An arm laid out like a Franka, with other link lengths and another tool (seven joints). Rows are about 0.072 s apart.
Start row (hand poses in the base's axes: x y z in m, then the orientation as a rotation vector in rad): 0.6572, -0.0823, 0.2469, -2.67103, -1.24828, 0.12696
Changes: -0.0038, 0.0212, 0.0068, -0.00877, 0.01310, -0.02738; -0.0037, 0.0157, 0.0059, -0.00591, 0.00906, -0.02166; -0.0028, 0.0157, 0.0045, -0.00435, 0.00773, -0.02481; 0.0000, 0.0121, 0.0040, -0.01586, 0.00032, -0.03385; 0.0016, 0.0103, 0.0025, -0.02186, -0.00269, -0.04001; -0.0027, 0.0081, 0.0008, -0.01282, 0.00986, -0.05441; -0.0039, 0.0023, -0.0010, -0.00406, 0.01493, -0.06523
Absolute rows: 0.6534, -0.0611, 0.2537, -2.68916, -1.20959, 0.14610; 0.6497, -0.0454, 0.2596, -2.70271, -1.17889, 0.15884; 0.6469, -0.0297, 0.2641, -2.71676, -1.14370, 0.16835; 0.6469, -0.0176, 0.2681, -2.74791, -1.10017, 0.17372; 0.6485, -0.0073, 0.2706, -2.78781, -1.04921, 0.17774; 0.6458, 0.0008, 0.2714, -2.82031, -0.97219, 0.19203; 0.6419, 0.0031, 0.2704, -2.84513, -0.87625, 0.20720
